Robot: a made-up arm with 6 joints.
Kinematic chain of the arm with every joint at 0, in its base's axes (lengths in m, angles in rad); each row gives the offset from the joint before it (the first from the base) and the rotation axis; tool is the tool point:
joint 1: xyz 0 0 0.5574 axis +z
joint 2: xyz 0.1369 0 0 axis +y
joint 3: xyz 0 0 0.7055 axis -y
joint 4: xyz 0 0 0.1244 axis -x
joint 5: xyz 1.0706 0 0 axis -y
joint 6: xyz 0.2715 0 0 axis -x
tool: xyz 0 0 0
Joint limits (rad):
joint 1: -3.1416..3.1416
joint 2: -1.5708..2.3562
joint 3: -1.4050..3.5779
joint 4: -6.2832..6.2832
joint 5: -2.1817..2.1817
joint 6: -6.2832..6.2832
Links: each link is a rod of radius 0.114 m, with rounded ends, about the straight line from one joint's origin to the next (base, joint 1, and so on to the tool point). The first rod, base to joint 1, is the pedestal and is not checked.
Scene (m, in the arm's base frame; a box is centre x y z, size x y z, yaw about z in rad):
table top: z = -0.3
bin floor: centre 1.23 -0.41 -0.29 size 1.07 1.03 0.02 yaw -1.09
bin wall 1: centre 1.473 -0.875 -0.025 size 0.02 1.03 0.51 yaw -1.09
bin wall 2: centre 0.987 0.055 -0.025 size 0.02 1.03 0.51 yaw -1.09
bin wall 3: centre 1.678 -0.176 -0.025 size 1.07 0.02 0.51 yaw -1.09
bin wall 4: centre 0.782 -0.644 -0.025 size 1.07 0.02 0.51 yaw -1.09
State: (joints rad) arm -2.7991 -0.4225 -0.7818 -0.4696 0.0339 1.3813
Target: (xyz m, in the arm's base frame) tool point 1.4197 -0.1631 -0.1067
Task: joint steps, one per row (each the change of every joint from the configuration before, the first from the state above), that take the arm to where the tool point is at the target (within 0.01 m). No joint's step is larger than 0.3 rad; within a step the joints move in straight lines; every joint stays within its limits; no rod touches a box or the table.
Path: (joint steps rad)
1: 0.2894 -0.1050 -0.1246 0.0629 0.0051 -0.0659
2: 0.2893 -0.1049 -0.1247 0.0629 0.0051 -0.0659
3: 0.2894 -0.1050 -0.1246 0.0629 0.0051 -0.0659
4: 0.2894 -0.1050 -0.1247 0.0629 0.0051 -0.0659
5: 0.2893 -0.1050 -0.1246 0.0630 0.0051 -0.0659
6: 0.1766 0.2600 0.1729 -0.0470 -0.0120 0.0471
7: 0.1765 0.2599 0.1729 -0.0470 -0.0119 0.0471
8: 0.1765 0.2599 0.1729 -0.0470 -0.0120 0.0470
9: 0.1766 0.2599 0.1729 -0.0470 -0.0120 0.0471
10: 0.1765 0.2600 0.1729 -0.0469 -0.0120 0.0471
11: 0.1765 0.2599 0.1730 -0.0470 -0.0119 0.0470
12: 0.1766 0.2599 0.1729 -0.0470 -0.0120 0.0471

